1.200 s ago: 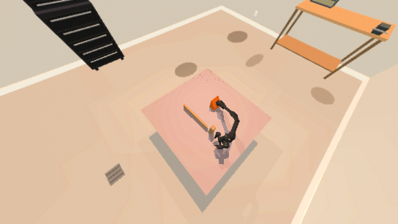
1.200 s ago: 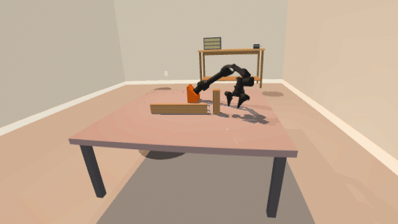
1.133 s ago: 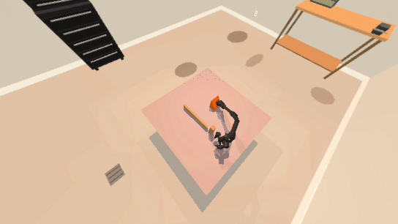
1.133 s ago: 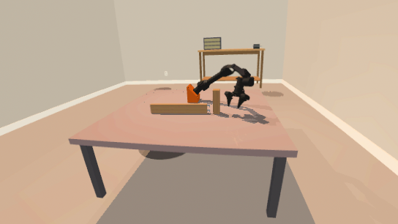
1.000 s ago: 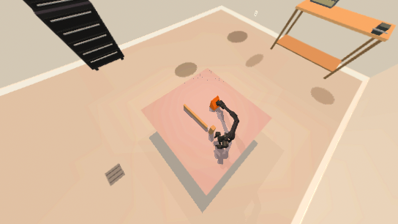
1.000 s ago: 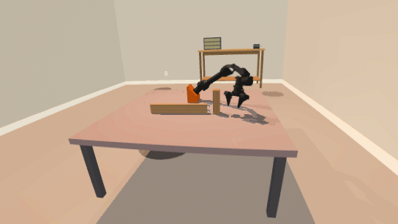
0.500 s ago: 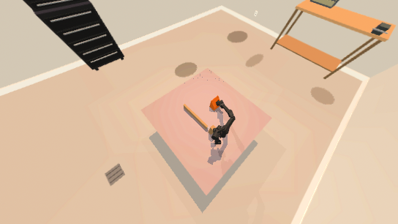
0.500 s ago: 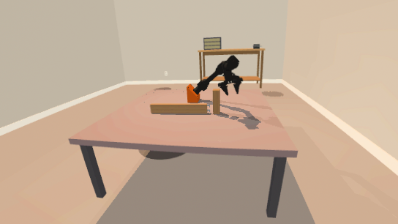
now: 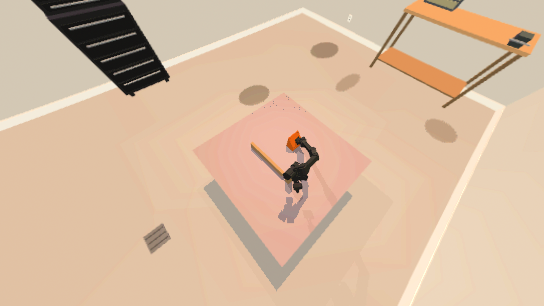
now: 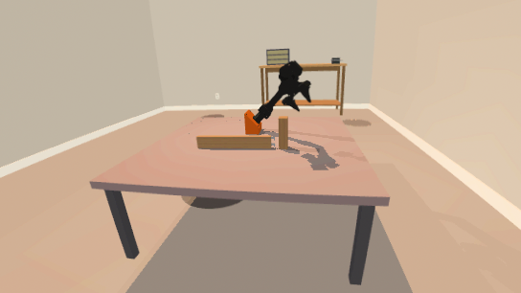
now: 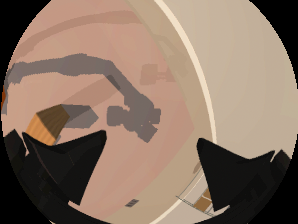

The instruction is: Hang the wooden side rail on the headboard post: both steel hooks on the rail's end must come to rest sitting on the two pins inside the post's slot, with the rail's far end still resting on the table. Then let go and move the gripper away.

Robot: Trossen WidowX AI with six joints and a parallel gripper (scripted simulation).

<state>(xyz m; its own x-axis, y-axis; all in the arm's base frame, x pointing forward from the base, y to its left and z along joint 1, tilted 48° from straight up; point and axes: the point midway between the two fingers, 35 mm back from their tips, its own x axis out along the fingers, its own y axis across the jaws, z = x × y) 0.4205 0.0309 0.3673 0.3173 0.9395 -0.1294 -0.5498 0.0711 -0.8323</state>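
My gripper tip is now 16 cm above the headboard post, 11 cm to the left of it and 9 cm past it.
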